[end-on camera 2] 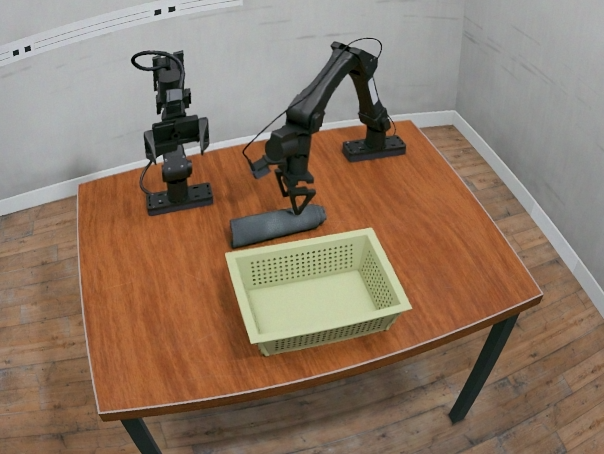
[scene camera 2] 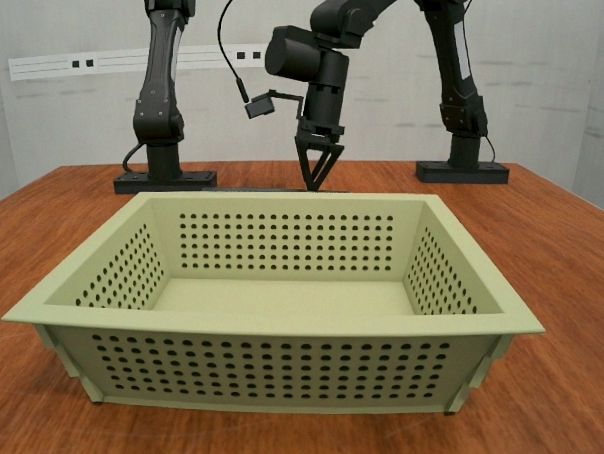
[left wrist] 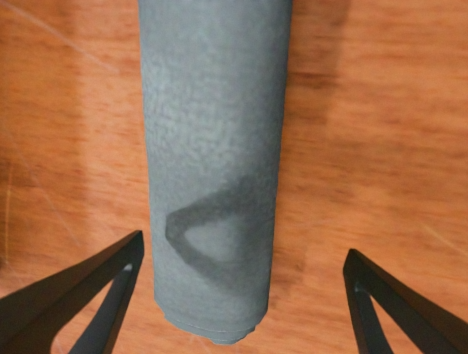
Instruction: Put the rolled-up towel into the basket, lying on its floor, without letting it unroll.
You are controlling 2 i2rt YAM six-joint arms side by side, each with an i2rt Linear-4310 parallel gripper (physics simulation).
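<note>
A rolled-up dark grey-blue towel (end-on camera 2: 272,228) (left wrist: 215,125) lies on the table behind the pale green basket (scene camera 2: 280,322) (end-on camera 2: 245,300); in scene camera 2 a thin dark strip shows over the basket's back rim. The basket stands upright and its visible floor is bare. My left gripper (scene camera 2: 313,187) (end-on camera 2: 291,205) (left wrist: 244,248) is open and points down over the towel's right-hand part in the end-on view. In the left wrist view its fingertips stand on either side of the roll, near one end, apart from it. My right gripper (end-on camera 2: 177,135) is open and empty, raised above its base.
The wooden table (scene camera 2: 555,280) (end-on camera 2: 165,320) carries both arm bases. The right arm's base (scene camera 2: 165,182) (end-on camera 2: 180,199) is at the back left, the left arm's base (scene camera 2: 462,173) (end-on camera 2: 374,149) at the back right. The basket's raised walls stand close in front of the towel.
</note>
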